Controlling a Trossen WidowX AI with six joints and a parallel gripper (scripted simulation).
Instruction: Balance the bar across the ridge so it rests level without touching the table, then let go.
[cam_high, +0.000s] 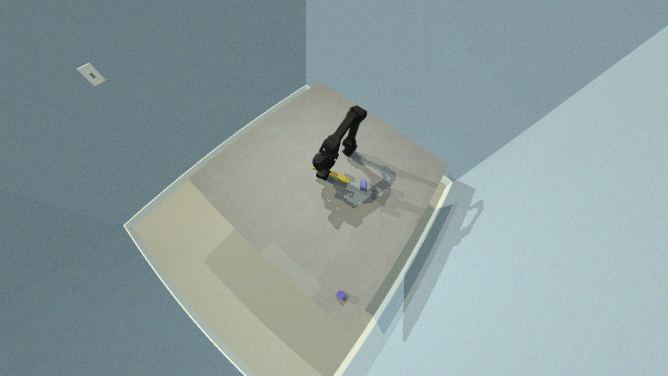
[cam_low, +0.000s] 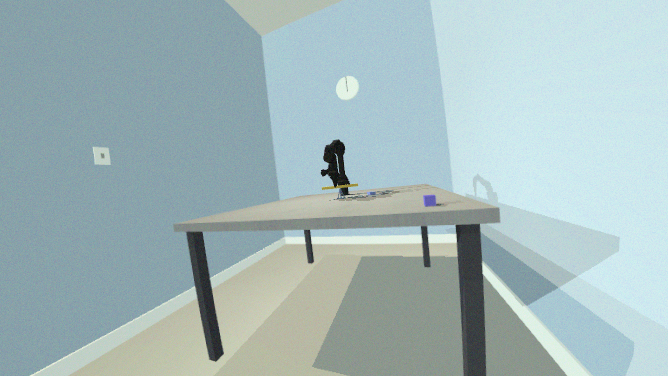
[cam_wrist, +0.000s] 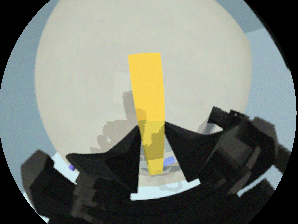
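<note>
Right now the yellow bar is 30 mm to the left of my gripper tip and 10 mm behind it. The rest, counted from my gripper tip: blue block (210 mm to the left, 120 mm behind, 70 mm below); then purple cube (480 mm to the left, 480 mm ahead, 60 mm below).
</note>
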